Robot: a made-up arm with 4 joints.
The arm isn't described. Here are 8 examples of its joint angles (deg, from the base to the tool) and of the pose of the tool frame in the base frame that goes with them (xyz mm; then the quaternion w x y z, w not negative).
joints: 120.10 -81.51 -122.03 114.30
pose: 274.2 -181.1 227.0 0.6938 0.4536 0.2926 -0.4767
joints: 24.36 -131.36 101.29 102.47
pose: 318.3 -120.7 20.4 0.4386 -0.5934 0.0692 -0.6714
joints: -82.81 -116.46 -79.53 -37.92
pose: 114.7 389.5 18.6 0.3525 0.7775 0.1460 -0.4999
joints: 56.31 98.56 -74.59 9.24
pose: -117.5 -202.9 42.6 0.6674 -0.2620 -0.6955 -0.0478
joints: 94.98 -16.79 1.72 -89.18
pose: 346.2 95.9 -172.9 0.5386 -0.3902 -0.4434 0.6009
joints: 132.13 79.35 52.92 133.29
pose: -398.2 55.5 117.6 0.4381 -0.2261 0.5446 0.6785
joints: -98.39 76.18 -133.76 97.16
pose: 305.9 193.0 -171.9 0.2119 -0.6483 -0.6541 -0.3272
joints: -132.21 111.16 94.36 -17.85
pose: -294.2 -141.9 -123.7 0.5788 0.2392 0.7770 -0.0636
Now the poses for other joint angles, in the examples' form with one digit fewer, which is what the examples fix.
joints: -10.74 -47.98 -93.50 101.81
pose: -288 -22 166 0.117 0.628 -0.390 -0.663
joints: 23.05 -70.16 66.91 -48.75
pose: 306 285 -55 0.747 0.247 -0.434 0.438
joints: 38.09 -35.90 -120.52 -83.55
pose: -571 -44 121 0.572 -0.434 0.643 -0.266
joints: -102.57 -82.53 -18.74 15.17
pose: 71 14 -159 0.300 0.535 -0.523 -0.591
